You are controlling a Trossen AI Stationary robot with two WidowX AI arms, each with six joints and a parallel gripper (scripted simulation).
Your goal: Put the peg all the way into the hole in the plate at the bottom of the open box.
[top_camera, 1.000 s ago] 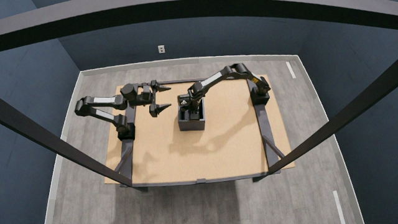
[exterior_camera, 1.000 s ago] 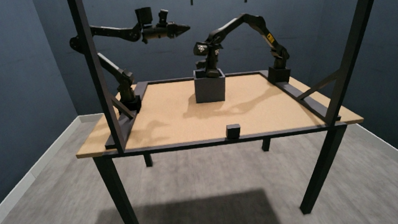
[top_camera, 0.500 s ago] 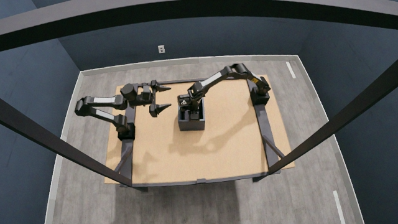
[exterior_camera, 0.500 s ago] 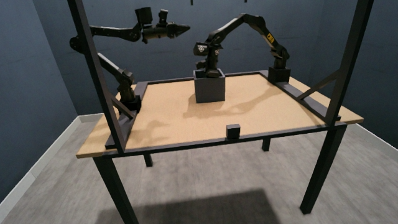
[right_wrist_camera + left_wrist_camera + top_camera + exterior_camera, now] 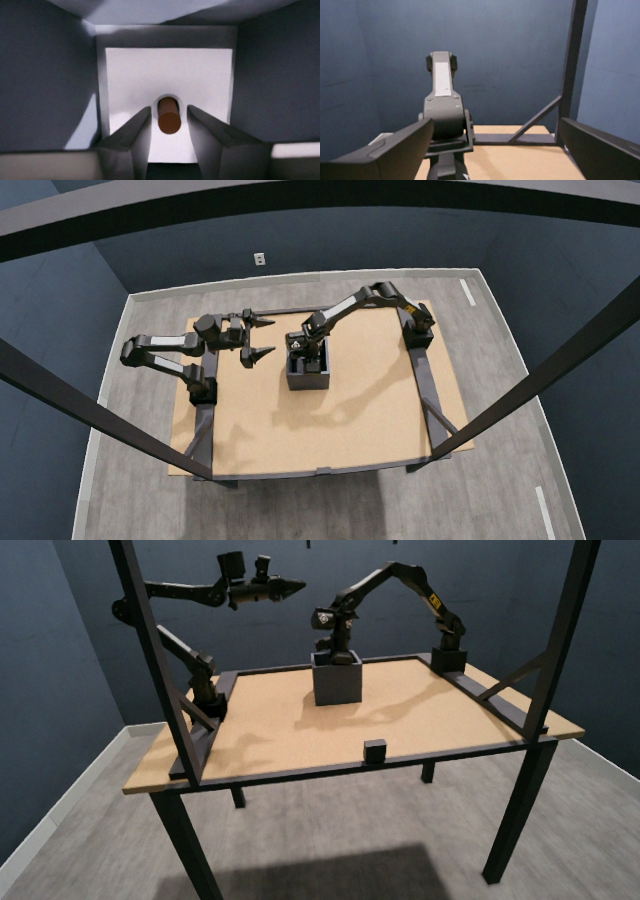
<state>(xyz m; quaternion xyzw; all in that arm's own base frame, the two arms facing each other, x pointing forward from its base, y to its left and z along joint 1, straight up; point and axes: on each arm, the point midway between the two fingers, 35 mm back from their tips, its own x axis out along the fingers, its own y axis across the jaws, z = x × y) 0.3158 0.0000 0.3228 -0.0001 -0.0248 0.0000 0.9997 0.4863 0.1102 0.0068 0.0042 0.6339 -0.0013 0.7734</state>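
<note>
My right hand is 6 cm above the dark brown peg. The rest, counted from my right hand: light plate 6 cm below.
</note>
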